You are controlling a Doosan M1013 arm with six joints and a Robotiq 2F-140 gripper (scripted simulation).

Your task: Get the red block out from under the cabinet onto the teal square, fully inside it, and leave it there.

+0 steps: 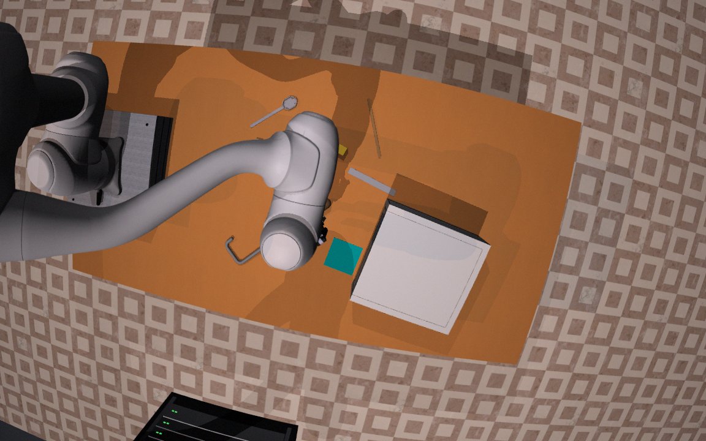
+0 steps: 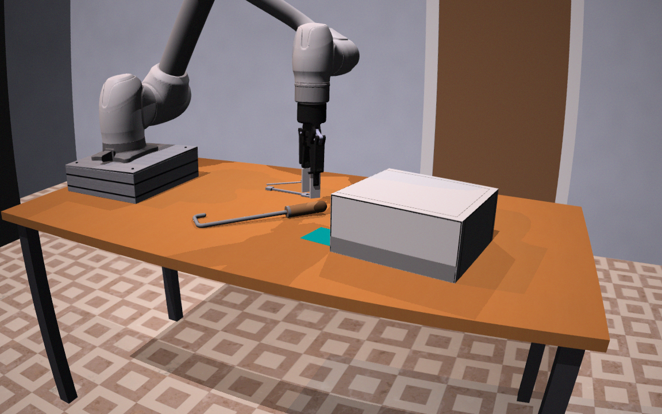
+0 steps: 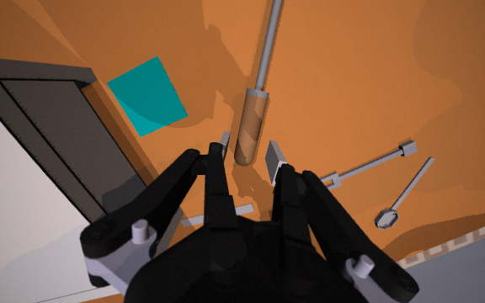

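My gripper is now 13 cm past the forked tool, 16 cm to the right of it and 8 cm above it. Round my hand: flat grey bar 15 cm ahead, 10 cm to the left, 9 cm below; then teal square 9 cm ahead, 13 cm to the right, 9 cm below; then hook tool 13 cm behind, 7 cm to the right, 7 cm below.
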